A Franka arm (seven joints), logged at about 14 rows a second.
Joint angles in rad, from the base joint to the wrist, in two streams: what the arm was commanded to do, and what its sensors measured. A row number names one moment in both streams.
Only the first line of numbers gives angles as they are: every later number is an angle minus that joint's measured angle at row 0.
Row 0, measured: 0.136, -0.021, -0.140, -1.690, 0.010, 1.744, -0.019
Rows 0 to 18, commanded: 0.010, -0.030, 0.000, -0.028, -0.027, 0.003, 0.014; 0.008, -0.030, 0.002, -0.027, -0.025, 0.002, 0.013; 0.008, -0.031, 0.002, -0.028, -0.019, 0.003, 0.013; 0.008, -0.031, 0.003, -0.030, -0.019, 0.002, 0.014; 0.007, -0.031, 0.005, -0.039, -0.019, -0.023, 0.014; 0.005, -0.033, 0.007, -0.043, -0.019, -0.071, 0.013; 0.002, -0.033, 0.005, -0.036, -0.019, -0.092, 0.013; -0.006, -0.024, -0.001, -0.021, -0.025, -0.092, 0.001; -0.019, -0.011, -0.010, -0.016, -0.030, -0.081, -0.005; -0.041, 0.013, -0.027, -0.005, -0.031, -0.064, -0.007; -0.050, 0.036, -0.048, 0.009, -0.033, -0.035, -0.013; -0.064, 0.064, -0.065, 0.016, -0.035, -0.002, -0.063; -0.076, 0.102, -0.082, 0.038, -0.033, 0.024, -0.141; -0.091, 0.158, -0.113, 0.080, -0.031, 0.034, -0.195; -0.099, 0.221, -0.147, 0.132, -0.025, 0.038, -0.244; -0.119, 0.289, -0.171, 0.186, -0.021, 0.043, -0.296; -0.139, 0.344, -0.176, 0.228, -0.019, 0.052, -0.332; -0.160, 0.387, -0.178, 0.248, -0.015, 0.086, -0.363; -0.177, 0.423, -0.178, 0.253, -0.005, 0.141, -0.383
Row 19, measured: -0.153, 0.312, -0.171, 0.155, -0.017, 0.102, -0.323
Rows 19 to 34, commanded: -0.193, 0.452, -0.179, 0.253, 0.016, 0.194, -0.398; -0.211, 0.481, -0.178, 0.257, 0.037, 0.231, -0.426; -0.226, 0.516, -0.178, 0.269, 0.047, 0.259, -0.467; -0.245, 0.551, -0.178, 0.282, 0.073, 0.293, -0.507; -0.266, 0.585, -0.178, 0.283, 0.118, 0.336, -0.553; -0.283, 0.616, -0.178, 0.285, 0.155, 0.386, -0.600; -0.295, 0.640, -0.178, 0.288, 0.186, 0.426, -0.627; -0.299, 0.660, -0.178, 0.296, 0.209, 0.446, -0.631; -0.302, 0.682, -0.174, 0.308, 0.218, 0.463, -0.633; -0.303, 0.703, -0.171, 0.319, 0.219, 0.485, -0.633; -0.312, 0.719, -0.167, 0.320, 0.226, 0.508, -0.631; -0.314, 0.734, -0.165, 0.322, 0.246, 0.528, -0.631; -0.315, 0.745, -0.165, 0.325, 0.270, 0.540, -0.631; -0.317, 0.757, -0.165, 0.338, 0.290, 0.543, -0.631; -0.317, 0.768, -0.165, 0.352, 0.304, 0.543, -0.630; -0.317, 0.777, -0.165, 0.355, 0.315, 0.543, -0.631
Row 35, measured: -0.303, 0.742, -0.172, 0.303, 0.268, 0.541, -0.606
